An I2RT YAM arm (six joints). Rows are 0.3 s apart.
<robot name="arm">
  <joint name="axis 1" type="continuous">
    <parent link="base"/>
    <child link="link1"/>
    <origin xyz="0 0 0.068"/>
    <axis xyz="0 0 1"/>
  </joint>
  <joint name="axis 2" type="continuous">
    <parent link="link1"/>
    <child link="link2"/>
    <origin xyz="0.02 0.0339 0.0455"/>
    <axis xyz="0 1 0"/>
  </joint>
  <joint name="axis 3" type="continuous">
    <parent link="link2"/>
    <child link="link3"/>
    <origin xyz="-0.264 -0.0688 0"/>
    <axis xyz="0 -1 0"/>
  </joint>
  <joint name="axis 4" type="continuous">
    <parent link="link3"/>
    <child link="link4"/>
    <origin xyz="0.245 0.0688 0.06"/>
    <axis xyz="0 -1 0"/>
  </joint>
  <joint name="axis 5" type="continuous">
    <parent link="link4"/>
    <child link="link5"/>
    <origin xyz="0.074 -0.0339 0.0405"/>
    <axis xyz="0 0 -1"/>
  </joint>
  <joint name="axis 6" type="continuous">
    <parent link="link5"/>
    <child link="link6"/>
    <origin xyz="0.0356 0 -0.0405"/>
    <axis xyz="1 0 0"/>
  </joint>
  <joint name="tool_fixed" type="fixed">
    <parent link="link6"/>
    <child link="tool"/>
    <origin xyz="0 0 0" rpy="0 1.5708 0"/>
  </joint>
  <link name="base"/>
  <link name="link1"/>
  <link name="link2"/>
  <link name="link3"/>
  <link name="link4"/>
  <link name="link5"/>
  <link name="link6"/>
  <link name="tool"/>
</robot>
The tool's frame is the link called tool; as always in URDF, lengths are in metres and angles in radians. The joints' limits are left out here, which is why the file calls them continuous.
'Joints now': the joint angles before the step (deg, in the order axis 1, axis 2, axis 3, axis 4, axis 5, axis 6). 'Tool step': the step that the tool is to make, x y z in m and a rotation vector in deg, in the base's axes. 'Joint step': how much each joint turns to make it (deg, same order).
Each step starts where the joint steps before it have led.
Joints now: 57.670 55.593 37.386 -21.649 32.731 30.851
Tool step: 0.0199 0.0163 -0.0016 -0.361 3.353 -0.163
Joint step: -2.510 7.337 3.948 0.983 -3.473 0.483
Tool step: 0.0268 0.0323 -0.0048 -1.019 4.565 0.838
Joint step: -1.178 11.590 7.379 0.298 -3.626 0.943
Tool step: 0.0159 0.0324 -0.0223 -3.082 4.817 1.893
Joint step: 0.925 10.847 5.265 -0.031 -2.240 0.730
